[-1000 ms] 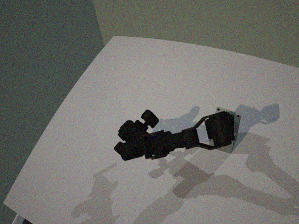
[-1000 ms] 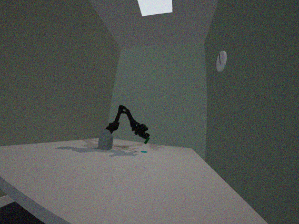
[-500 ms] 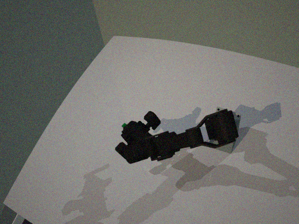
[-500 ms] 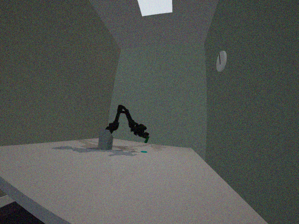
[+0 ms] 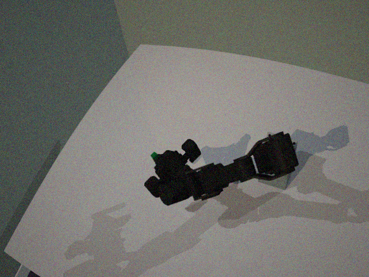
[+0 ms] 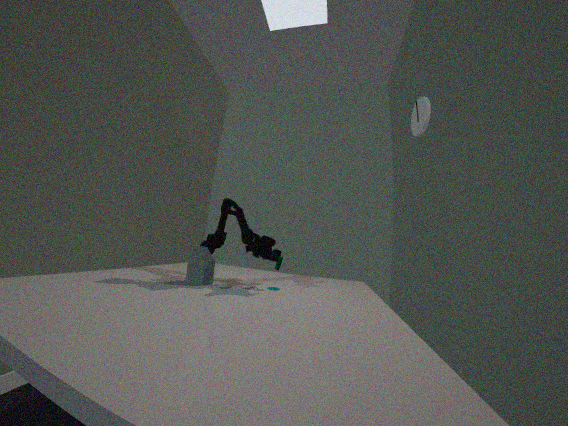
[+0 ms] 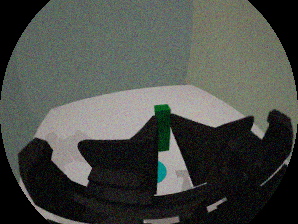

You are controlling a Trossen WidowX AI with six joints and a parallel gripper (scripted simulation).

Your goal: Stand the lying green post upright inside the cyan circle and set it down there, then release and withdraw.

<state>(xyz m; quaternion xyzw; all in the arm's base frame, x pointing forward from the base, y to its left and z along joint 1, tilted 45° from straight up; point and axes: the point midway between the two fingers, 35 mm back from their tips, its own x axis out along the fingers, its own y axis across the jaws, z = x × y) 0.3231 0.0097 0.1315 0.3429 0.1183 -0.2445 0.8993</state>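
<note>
My gripper tip is now 20 mm past the cyan circle, 10 mm to the right of it and 150 mm above it. Round my gripper tip: green post (20 mm below).
</note>
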